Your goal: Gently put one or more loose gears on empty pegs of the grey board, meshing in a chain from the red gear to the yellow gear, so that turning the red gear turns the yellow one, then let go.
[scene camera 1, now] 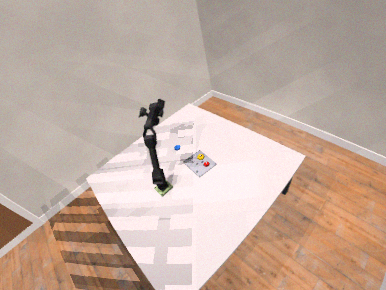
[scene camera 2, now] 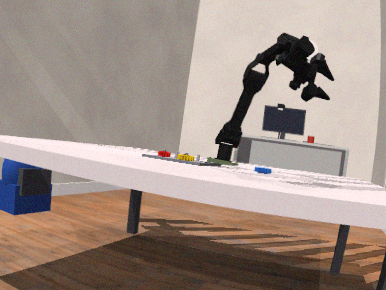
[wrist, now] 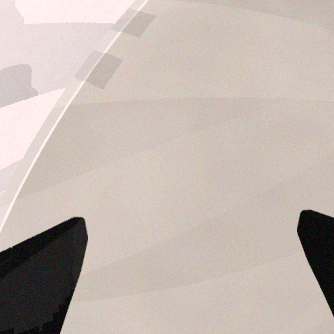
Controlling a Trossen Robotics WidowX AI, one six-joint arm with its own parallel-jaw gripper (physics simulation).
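Places are measured from the arm's base along level axes (x ahead, y left, z up), in centimetres.
Pixels of known places: gripper, fingertip midpoint: (scene camera 1: 142,119) (scene camera 2: 331,89) (wrist: 195,227); arm's base, link origin: (scene camera 1: 163,186) (scene camera 2: 223,160).
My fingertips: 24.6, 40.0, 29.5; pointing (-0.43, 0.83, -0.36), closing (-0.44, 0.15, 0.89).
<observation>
Ahead of a thing's pixels: the offset from my fingertips to its middle, as dx, dy, dz.
The grey board {+7.4, -47.1, -29.3} (scene camera 1: 201,172) (scene camera 2: 200,163) lies on the table. The red gear {+8.9, -53.1, -29.2} (scene camera 1: 206,164) (scene camera 2: 164,154) and the yellow gear {+11.9, -44.7, -29.1} (scene camera 1: 201,157) (scene camera 2: 185,157) sit on it, apart from each other. Small pegs show on the board in scene camera 1, too small to tell apart well. A loose blue gear {+9.2, -20.2, -30.0} (scene camera 1: 177,147) (scene camera 2: 263,170) lies flat on the table, off the board, on the yellow gear's side. My gripper (scene camera 1: 151,107) (scene camera 2: 330,89) (wrist: 195,227) is open and empty, raised high above the table and away from the gears. No gear shows in the wrist view.
The white table (scene camera 1: 240,200) (scene camera 2: 90,162) carries the arm's green base plate (scene camera 1: 163,189) (scene camera 2: 222,161), close to the board. Striped shadows cross the tabletop. A cabinet (scene camera 2: 295,156) with a monitor (scene camera 2: 284,120) and a red object (scene camera 2: 311,139) stands behind. A blue box (scene camera 2: 25,200) is at the left.
</observation>
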